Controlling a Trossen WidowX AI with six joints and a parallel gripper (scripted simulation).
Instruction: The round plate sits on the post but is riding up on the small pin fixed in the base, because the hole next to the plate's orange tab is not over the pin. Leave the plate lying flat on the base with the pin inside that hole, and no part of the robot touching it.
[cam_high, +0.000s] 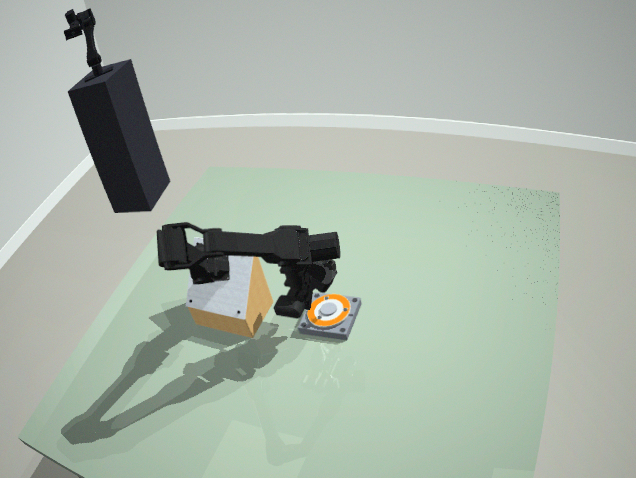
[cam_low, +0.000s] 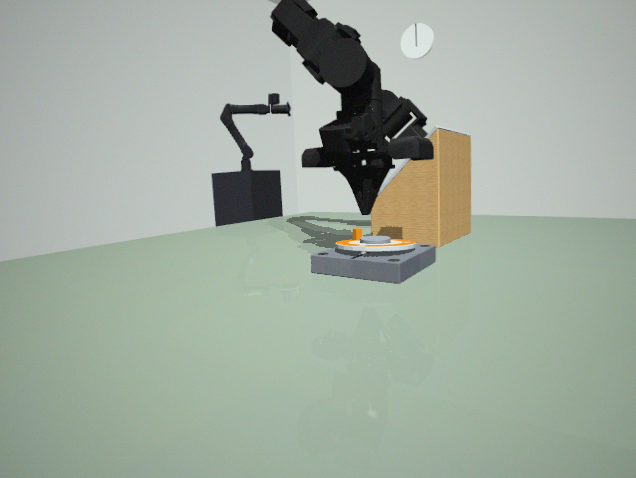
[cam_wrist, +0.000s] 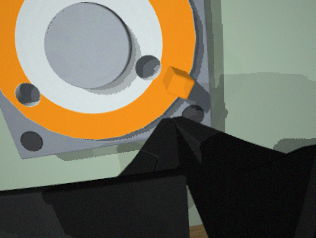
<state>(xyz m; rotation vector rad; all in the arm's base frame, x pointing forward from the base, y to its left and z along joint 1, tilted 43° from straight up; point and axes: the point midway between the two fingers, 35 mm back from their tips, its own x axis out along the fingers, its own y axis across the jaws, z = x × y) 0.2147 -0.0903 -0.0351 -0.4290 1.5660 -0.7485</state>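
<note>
Right now my gripper tip is 30 mm above the round plate, 20 mm short of it and 10 mm to the right of it. Round my gripper tip: grey square base: 40 mm below, 40 mm ahead, 30 mm to the left.
</note>
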